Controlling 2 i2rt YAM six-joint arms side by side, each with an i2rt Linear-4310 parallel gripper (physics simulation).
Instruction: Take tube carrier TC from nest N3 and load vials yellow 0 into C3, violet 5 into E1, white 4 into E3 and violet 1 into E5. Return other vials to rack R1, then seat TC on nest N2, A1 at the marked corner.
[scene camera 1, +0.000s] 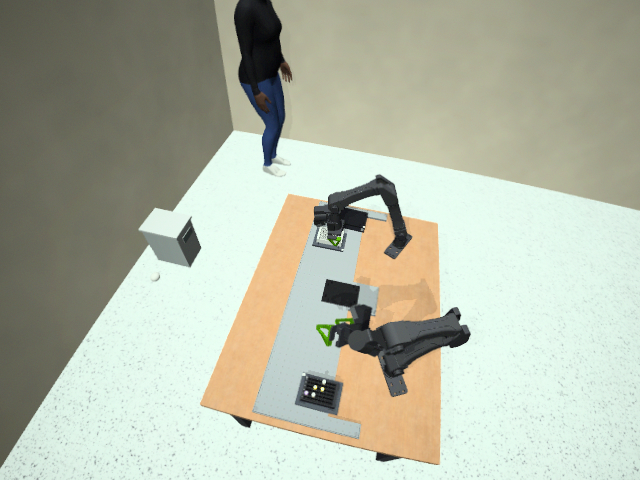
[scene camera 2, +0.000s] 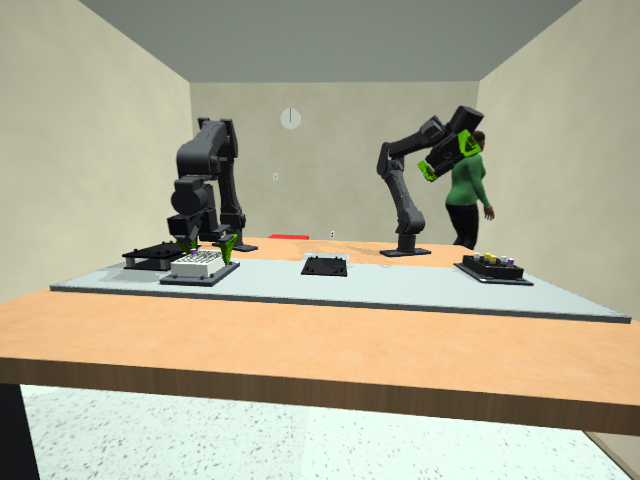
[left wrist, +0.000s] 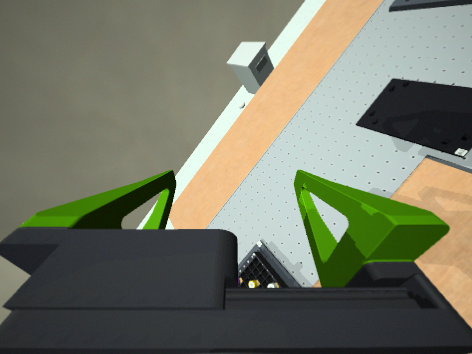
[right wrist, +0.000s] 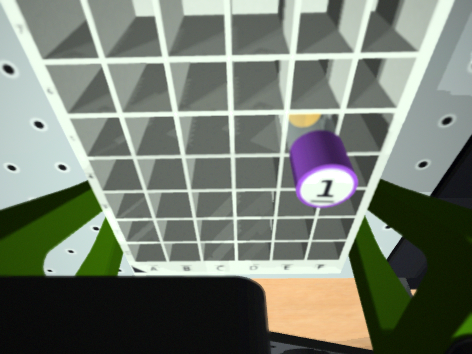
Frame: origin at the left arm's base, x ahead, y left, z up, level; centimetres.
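Seen in the pictures: left gripper, fingertip midpoint: (scene camera 1: 326, 323) (scene camera 2: 443, 167) (left wrist: 235, 176); right gripper, fingertip midpoint: (scene camera 1: 337, 239) (right wrist: 235, 177); left arm's base at its link origin: (scene camera 1: 390, 370) (scene camera 2: 405, 253); right arm's base at its link origin: (scene camera 1: 398, 245) (scene camera 2: 234, 247) (right wrist: 299, 348).
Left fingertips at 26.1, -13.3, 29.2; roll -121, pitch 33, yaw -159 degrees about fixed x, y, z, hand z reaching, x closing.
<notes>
Offsets run from my left fingertips to a thing's middle, as dx, dy, dz.
The white gridded carrier TC @(-18.0, -56.8, -24.8) (scene camera 1: 322, 235) (scene camera 2: 195, 266) (right wrist: 231, 113) sits upright on a dark base plate @(-17.9, -56.7, -26.8) (scene camera 1: 319, 245) (scene camera 2: 187, 282). A violet vial marked 1 @(-18.2, -58.9, -23.8) (right wrist: 325, 172) (scene camera 2: 193, 252) stands in its cell E5; no other vial shows in the visible cells. My right gripper (scene camera 2: 209, 252) (right wrist: 235, 177) is shut on the carrier, one green finger along each long side. The black rack @(+4.5, +15.8, -25.7) (scene camera 1: 330, 395) (scene camera 2: 488, 268) (left wrist: 255, 267) holds white, yellow and violet vials (scene camera 1: 314, 387) (scene camera 2: 487, 256). My left gripper (left wrist: 235, 176) is open and empty, high above the board between the rack and the middle plate.
A flat black nest plate @(-15.1, -24.8, -27.2) (scene camera 1: 340, 292) (scene camera 2: 324, 267) (left wrist: 425, 112) lies mid-board. A raised black platform @(-32.9, -67.5, -25.4) (scene camera 1: 355, 220) (scene camera 2: 154, 251) stands beside the carrier, close to the right arm. People (scene camera 1: 259, 46) (scene camera 2: 465, 191) stand beyond the table. A grey box (scene camera 1: 170, 237) (left wrist: 250, 65) stands on the floor.
</notes>
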